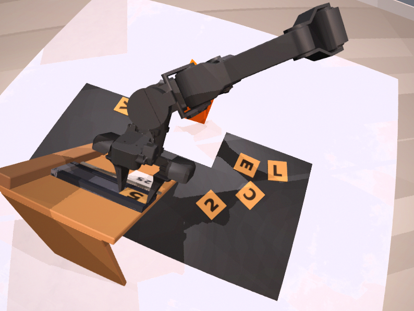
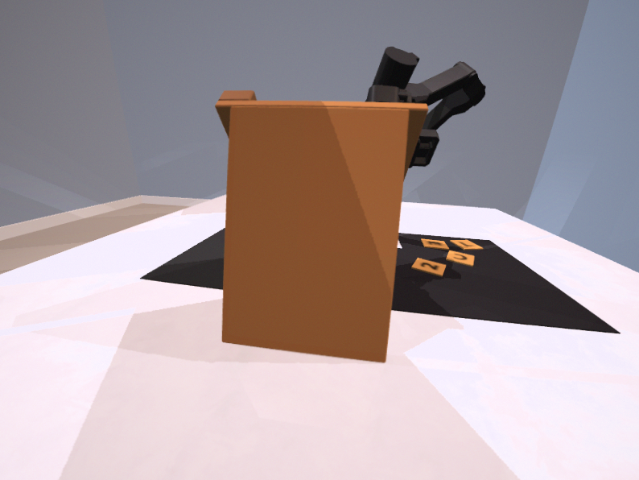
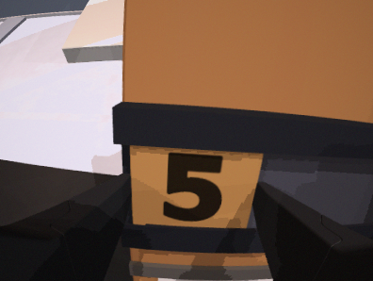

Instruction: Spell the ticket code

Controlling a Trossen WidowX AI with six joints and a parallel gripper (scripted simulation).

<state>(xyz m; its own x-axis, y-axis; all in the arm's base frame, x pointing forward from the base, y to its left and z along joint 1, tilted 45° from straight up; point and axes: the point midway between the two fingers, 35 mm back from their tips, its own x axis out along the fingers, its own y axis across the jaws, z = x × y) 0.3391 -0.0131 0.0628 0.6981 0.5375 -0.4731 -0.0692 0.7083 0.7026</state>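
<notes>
Now: gripper tip 80 mm above the white ticket, 60 mm past it and 30 mm to the left of it. From my gripper tip the other things lie so: tile marked 5: right at my gripper tip; black mat: 180 mm below, 150 mm behind, 30 mm to the right; tile marked 2: 180 mm below, 130 mm to the left, 100 mm behind.
</notes>
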